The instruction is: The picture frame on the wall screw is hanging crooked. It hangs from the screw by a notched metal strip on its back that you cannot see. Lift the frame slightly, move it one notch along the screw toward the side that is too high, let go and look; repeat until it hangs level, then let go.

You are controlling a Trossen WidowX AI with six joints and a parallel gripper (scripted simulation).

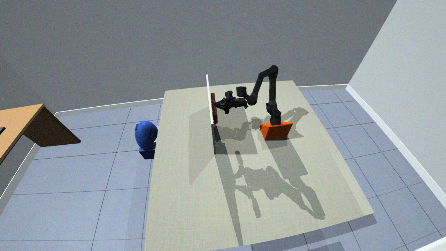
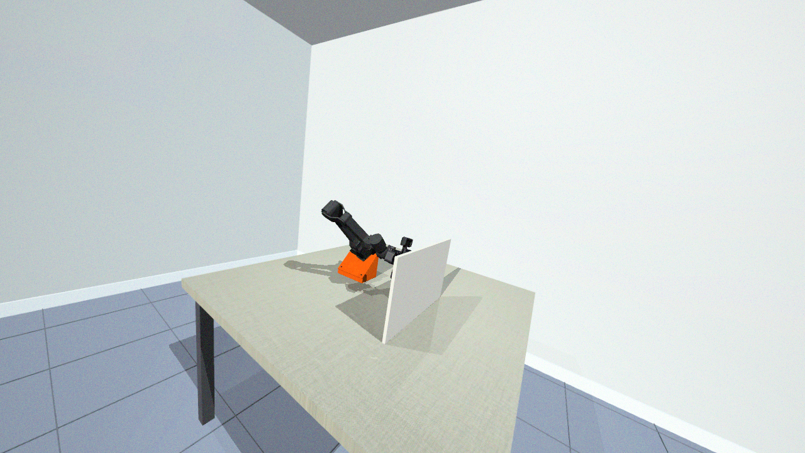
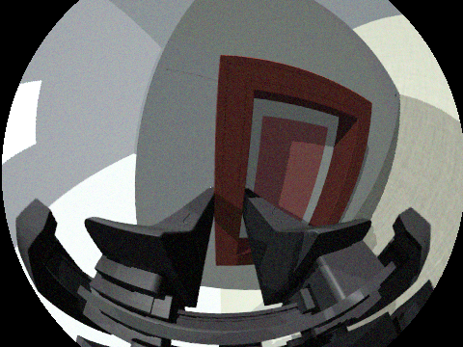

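My gripper tip is 5 cm above the dark red picture frame, 2 cm to the left of it and 1 cm short of it. Round my gripper tip: white wall panel (7 cm below, 2 cm ahead, 1 cm to the left).
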